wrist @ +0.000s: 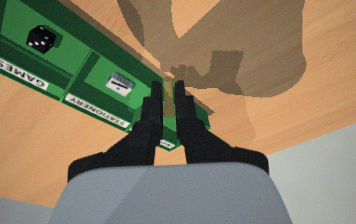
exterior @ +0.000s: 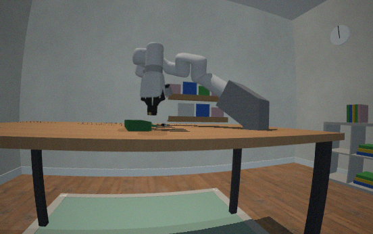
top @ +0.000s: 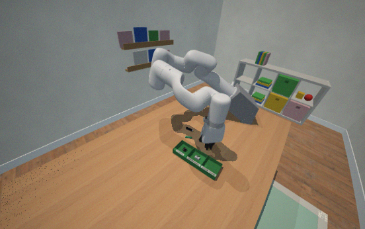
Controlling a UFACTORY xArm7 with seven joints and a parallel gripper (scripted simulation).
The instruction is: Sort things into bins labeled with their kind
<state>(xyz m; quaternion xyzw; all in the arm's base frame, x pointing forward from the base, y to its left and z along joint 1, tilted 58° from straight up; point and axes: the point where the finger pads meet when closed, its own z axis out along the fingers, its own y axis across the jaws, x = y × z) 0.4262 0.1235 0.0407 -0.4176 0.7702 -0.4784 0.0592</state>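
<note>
Now: the white-grey piece 60 mm below my hand, 50 mm ahead of it and 30 mm to the right of it. The rest, counted from my hand: black die 110 mm to the right, 60 mm below, 50 mm ahead; yellow piece 20 mm below; green battery 140 mm to the right, 70 mm below, 50 mm behind.
</note>
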